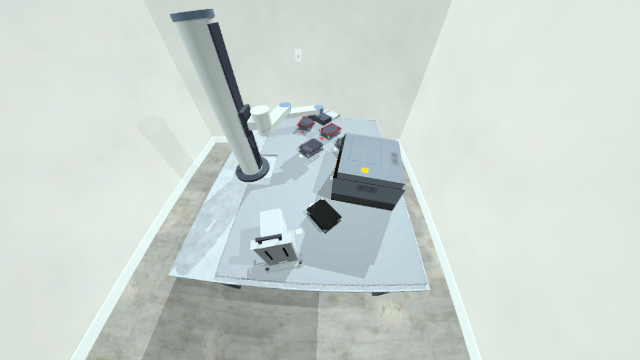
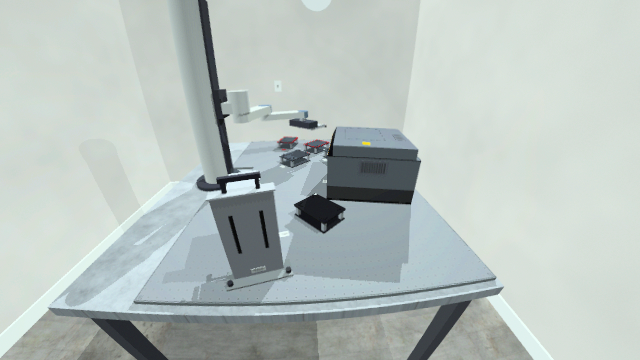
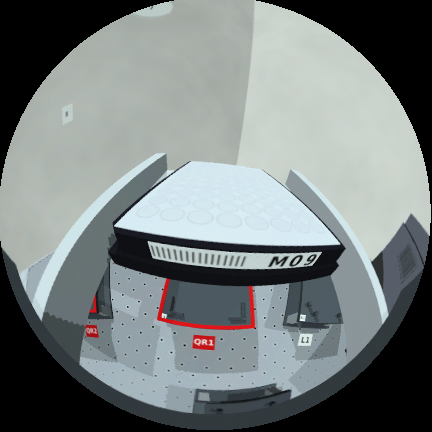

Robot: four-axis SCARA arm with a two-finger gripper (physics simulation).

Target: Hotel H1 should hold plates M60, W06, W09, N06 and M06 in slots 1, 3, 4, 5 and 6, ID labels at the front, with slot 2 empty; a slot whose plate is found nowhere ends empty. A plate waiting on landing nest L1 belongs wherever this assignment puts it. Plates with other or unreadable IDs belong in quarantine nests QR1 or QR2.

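Places are measured from the arm's base along level axes (x ahead, y left, z up), in centimetres.
Pixels of known places: gripper, between the fingertips: (image 1: 332, 113) (image 2: 318, 124) (image 3: 229, 168); arm's base, origin of its link: (image 1: 253, 169).
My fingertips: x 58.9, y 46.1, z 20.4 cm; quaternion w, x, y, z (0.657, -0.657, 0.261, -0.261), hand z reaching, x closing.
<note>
For each thing: its top centre in the pictures, then the offset to it from my fingertips.
- white-topped plate, centre of its top: (image 3: 233, 165) (image 1: 331, 113) dy -1.6, dx -1.5, dz +1.1 cm
- Red-rimmed nest QR1, centre of its top: (image 3: 210, 270) (image 2: 316, 142) (image 1: 330, 128) dy -0.9, dx -1.5, dz -13.7 cm
- Red-rimmed nest QR2, centre of its top: (image 2: 288, 139) (image 1: 306, 120) dy +11.2, dx -23.8, dz -13.7 cm
- Nest L1, centre of its top: (image 3: 329, 278) dy -17.8, dx +12.0, dz -13.1 cm
- dark grey nest, centre of its top: (image 2: 294, 153) (image 1: 310, 144) dy -24.6, dx -16.9, dz -13.1 cm
- large grey instrument, centre of its top: (image 2: 370, 135) (image 1: 371, 154) dy -57.4, dx +20.6, dz +6.4 cm
- black nest, centre of its top: (image 2: 319, 205) (image 1: 323, 212) dy -83.6, dx -5.5, dz -13.7 cm
My gripper (image 1: 330, 116) (image 2: 320, 125) (image 3: 229, 168) is shut on a white-topped plate (image 1: 333, 115) (image 3: 220, 200), whose front label reads M09. It holds the plate level, high over the far end of the table. Red-rimmed nest QR1 (image 1: 330, 130) (image 2: 316, 145) (image 3: 210, 300) shows below the plate, partly hidden by it; no plate shows on it. Red-rimmed nest QR2 (image 1: 305, 122) (image 2: 288, 141) is to its left and looks bare. Nest L1 (image 3: 320, 302) is at the right, partly hidden; no plate shows on its visible part. White hotel H1 (image 1: 274, 247) (image 2: 250, 235) stands near the front; its slots are hidden.
A dark grey nest (image 1: 310, 147) (image 2: 294, 157) stands nearer the arm's column (image 1: 215, 90) (image 2: 192, 90). A large grey instrument (image 1: 370, 162) (image 2: 375, 170) stands at the right. A black nest (image 1: 324, 215) (image 2: 320, 210) stands between it and the hotel.
</note>
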